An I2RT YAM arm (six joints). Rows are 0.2 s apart.
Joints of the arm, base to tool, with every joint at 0 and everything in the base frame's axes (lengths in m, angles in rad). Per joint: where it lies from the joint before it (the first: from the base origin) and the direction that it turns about. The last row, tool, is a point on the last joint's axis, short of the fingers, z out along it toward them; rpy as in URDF.
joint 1: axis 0 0 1 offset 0.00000 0.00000 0.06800
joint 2: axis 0 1 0 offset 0.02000 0.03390 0.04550
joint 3: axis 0 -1 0 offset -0.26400 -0.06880 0.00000
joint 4: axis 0 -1 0 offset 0.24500 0.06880 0.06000
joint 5: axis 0 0 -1 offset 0.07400 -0.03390 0.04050
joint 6: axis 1 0 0 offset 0.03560 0.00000 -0.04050
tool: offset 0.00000 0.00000 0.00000 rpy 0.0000 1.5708 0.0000
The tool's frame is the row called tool.
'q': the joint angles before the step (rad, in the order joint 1, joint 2, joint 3, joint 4, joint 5, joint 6). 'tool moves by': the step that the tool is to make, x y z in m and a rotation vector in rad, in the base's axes. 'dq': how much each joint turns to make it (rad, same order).
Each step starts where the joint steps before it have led.
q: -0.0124, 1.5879, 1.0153, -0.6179, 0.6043, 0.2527
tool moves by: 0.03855, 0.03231, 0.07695, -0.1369, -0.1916, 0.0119
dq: 0.1106, 0.0409, 0.3097, -0.1017, 0.1734, 0.0296
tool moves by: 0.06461, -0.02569, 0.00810, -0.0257, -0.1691, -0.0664
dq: -0.0779, 0.1900, 0.2039, 0.1841, 0.0216, -0.0433
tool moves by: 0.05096, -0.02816, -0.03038, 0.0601, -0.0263, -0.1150
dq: -0.0647, 0.2317, 0.2120, -0.0336, -0.0124, 0.1106
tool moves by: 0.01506, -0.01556, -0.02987, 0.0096, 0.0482, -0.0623
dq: -0.0307, 0.1062, 0.0616, -0.0337, 0.0139, 0.0416
